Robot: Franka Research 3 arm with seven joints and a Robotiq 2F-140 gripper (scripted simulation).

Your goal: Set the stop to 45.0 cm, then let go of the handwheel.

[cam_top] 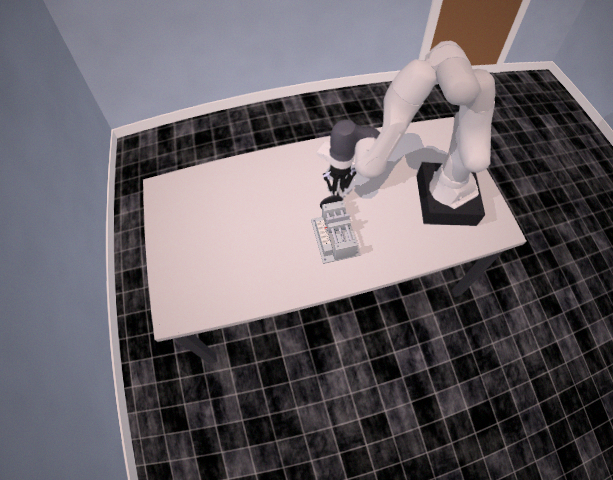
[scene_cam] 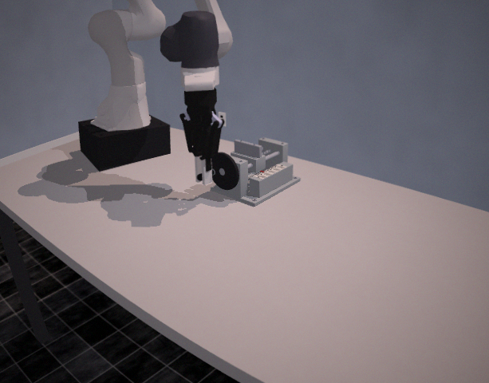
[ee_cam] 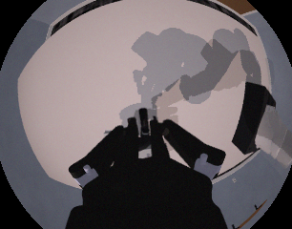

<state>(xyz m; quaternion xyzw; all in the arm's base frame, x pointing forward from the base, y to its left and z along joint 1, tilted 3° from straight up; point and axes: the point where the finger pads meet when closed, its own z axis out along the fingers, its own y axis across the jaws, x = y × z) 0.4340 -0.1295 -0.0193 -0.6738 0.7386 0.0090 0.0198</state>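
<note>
Now: the grey stop fixture 6 cm ahead of my hand, 12 cm to the left of it and 1 cm above it. From my hand the other things lie so: black handwheel: 1 cm ahead, 2 cm to the left, 1 cm below.
</note>
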